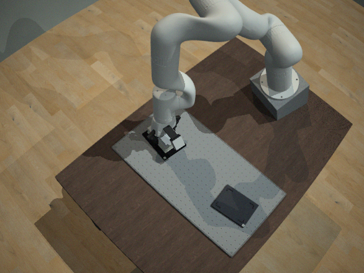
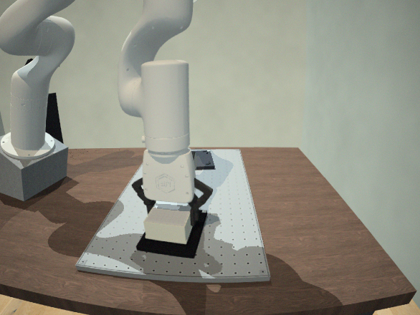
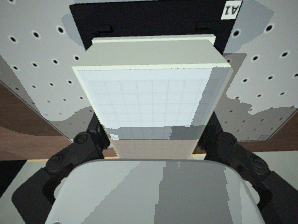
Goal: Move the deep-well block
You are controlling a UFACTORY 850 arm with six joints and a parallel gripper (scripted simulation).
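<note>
My hand is 4 cm above the black plate nest N2. The rest, counted from my hand: 96-well deep-well block (right at my hand); then black plate nest N1 (43 cm to the left, 4 cm below).
</note>
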